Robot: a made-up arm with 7 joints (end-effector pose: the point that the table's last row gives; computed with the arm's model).
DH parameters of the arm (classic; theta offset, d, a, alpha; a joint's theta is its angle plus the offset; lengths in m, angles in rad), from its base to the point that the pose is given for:
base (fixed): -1.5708 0.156 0 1.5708
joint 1: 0 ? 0.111 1.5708
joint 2: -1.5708 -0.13 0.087 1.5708
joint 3: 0 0.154 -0.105 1.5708
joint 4: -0.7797 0 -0.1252 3.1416
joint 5: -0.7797 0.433 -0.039 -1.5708
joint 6: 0 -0.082 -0.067 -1.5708
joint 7: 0.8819 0 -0.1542 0
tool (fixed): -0.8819 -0.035 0 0
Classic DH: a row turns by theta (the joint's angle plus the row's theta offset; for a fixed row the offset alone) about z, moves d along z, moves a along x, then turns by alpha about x.
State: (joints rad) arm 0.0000 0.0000 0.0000 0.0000 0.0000 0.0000 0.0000
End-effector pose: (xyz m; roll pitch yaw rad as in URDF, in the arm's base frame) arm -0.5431 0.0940 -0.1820 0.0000 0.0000 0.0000
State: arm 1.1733 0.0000 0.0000 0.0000 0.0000 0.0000 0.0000
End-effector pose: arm -0.5431 -0.2753 -0.0615 -1.1733 0.0000 0.0000
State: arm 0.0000 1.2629 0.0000 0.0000 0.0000 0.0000 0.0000
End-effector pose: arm -0.1309 0.2476 -0.1820 0.0000 0.0000 -1.2629
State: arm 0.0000 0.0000 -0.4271 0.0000 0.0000 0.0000 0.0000
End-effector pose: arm -0.3134 0.0940 -0.3048 0.0000 -0.4271 0.0000
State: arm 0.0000 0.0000 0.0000 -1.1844 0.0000 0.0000 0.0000
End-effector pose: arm -0.3132 0.3337 -0.1820 0.0000 0.0000 -1.1844
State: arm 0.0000 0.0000 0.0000 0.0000 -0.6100 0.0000 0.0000
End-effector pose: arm -0.4850 -0.0162 -0.1820 0.0000 0.0000 0.6100
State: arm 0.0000 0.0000 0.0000 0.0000 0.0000 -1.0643 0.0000
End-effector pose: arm -0.4887 0.0940 -0.0197 0.0000 1.0643 0.0000
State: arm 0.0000 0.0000 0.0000 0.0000 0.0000 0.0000 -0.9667
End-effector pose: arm -0.5987 0.2261 -0.1820 0.0000 0.0000 -0.9667
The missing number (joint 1, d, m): 0.232
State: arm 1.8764 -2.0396 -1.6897 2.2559 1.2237 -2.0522 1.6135
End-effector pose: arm -0.4367 -0.0989 -0.2563 1.7599 -0.4435 -2.1584
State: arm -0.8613 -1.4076 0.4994 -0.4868 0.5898 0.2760 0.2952
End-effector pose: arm -0.6675 -0.1435 -0.2903 0.2846 -0.4102 0.5484
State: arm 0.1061 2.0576 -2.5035 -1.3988 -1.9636 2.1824 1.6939
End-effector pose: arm -0.1962 -0.4948 0.5877 1.4586 0.1148 -0.9609
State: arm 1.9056 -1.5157 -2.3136 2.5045 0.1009 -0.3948 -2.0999
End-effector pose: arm 0.0412 0.1939 -0.2817 -0.5591 -0.5555 2.0175
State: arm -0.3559 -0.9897 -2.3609 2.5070 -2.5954 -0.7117 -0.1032
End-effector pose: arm -0.1478 0.2747 0.5192 2.4514 -0.5370 -0.3998
